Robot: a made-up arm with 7 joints.
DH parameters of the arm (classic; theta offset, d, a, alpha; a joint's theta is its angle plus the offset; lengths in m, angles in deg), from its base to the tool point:
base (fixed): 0 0.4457 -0.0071 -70
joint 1: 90 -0.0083 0.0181 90
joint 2: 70 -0.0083 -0.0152 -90
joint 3: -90 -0.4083 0.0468 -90
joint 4: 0 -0.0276 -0.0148 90
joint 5: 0 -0.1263 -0.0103 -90
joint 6: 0 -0.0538 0.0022 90
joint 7: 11.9 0 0.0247 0
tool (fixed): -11.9 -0.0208 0 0
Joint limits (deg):
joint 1: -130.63..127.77
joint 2: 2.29..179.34
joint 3: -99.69..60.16
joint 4: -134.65..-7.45
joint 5: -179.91..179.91
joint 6: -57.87..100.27
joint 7: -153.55..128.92
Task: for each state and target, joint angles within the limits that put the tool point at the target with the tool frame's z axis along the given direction. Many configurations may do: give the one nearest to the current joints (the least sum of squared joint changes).
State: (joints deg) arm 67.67 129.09 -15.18 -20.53 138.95 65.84 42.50
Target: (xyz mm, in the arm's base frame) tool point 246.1 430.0 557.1 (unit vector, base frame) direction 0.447 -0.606 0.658
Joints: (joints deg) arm 64.42 145.61 -14.03 -43.09 134.41 67.51 47.72
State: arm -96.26 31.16 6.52 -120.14 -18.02 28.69 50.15
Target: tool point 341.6 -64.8 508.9 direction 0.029 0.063 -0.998
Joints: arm -75.99 15.03 25.41 -134.65 19.41 29.35 26.78
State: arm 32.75 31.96 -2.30 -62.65 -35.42 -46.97 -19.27
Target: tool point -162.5 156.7 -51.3 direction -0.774 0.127 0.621
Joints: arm 30.67 30.07 -0.21 -58.22 -34.53 -36.25 -18.07
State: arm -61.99 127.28 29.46 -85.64 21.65 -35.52 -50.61
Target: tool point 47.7 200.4 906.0 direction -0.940 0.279 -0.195
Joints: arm -18.64 161.81 18.38 -61.10 -17.09 -38.91 -64.94
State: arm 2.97 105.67 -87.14 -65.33 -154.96 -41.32 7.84
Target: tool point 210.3 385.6 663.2 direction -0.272 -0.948 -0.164
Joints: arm 43.46 151.20 -48.62 -78.75 -166.77 -39.20 3.61
